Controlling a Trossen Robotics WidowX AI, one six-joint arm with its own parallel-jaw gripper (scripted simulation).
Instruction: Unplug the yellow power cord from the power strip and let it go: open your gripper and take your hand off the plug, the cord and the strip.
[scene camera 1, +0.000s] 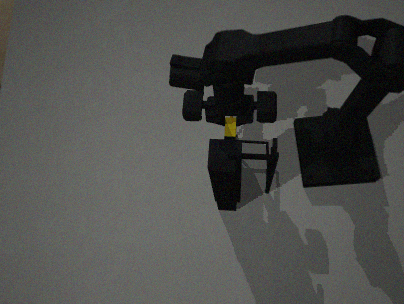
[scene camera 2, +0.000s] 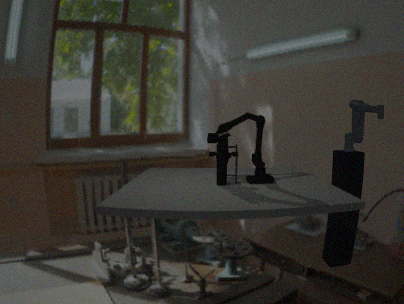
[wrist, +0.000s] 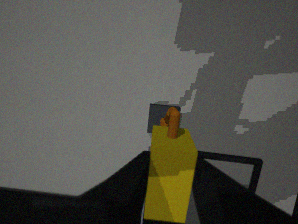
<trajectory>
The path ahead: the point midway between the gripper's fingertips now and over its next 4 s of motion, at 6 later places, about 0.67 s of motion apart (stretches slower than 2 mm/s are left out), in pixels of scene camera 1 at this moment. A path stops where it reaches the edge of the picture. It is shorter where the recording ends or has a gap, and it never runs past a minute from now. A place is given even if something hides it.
The gripper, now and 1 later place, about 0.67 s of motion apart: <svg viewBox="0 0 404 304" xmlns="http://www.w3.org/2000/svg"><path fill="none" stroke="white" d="M230 124L231 104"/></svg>
</trajectory>
